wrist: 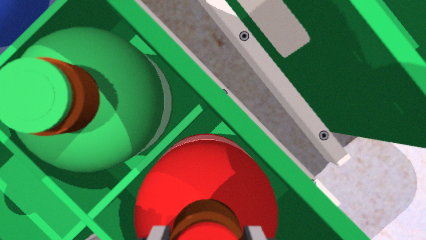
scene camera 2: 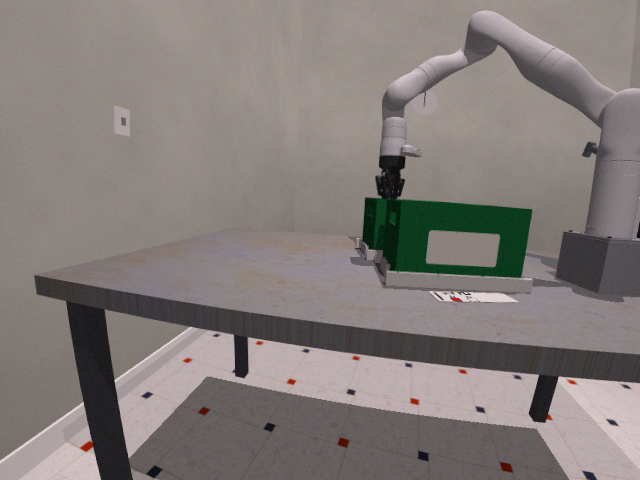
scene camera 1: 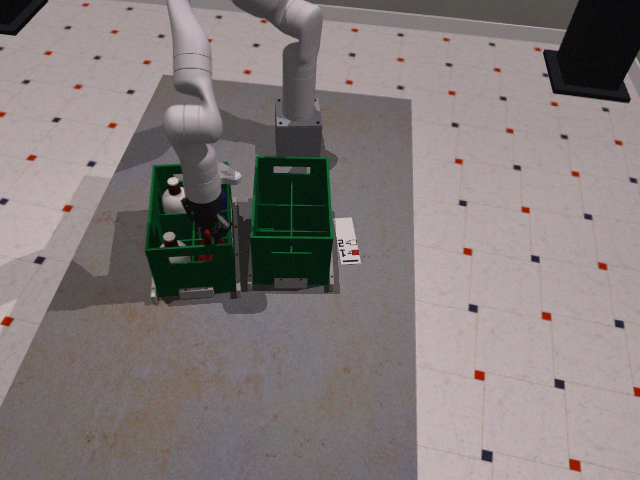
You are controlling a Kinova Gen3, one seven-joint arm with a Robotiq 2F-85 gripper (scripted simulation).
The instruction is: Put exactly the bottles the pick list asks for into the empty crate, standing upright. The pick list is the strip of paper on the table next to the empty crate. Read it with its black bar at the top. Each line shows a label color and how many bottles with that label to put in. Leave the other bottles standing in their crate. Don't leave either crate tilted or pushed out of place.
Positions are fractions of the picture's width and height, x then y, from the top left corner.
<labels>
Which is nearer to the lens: the red-label bottle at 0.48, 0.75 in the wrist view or the green crate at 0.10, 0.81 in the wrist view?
The red-label bottle.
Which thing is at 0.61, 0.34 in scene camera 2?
My gripper.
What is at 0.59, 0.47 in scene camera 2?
A green crate.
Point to a green crate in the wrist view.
At 0.83, 0.30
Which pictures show the green crate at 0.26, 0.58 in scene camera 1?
The wrist view, scene camera 2 and scene camera 1: all of them.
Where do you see a pick list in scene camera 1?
0.54, 0.50
</labels>
